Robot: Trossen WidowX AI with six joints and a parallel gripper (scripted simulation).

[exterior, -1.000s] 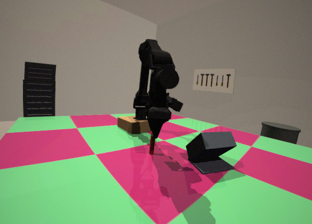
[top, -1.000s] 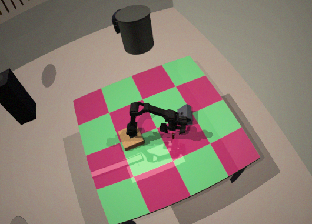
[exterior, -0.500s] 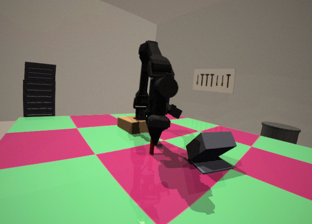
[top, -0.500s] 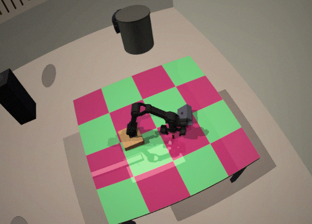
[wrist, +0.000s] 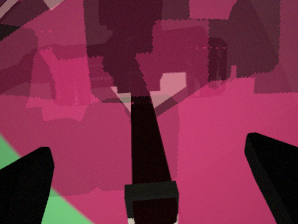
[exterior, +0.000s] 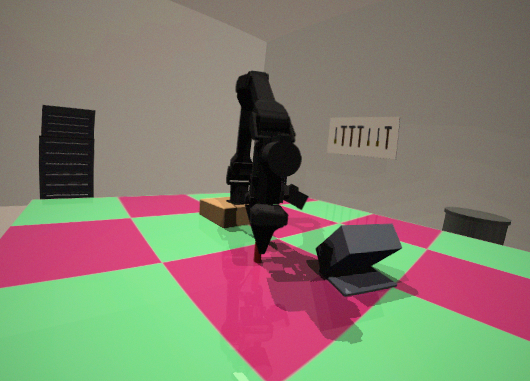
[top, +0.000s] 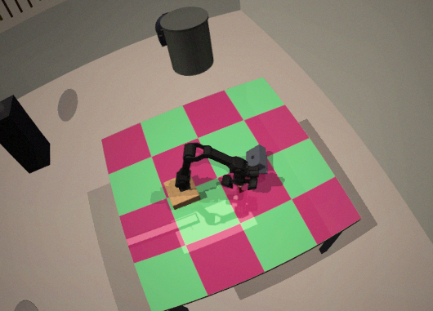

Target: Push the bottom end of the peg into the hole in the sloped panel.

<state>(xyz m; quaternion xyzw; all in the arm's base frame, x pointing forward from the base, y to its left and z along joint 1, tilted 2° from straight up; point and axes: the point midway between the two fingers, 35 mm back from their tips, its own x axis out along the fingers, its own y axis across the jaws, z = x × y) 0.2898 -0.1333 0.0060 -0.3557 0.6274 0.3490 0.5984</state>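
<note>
Right now the peg is 2 cm above my gripper tip. From my gripper tip the other things lie so: dark grey sloped panel (15 cm ahead, 13 cm to the left, 2 cm above).
</note>
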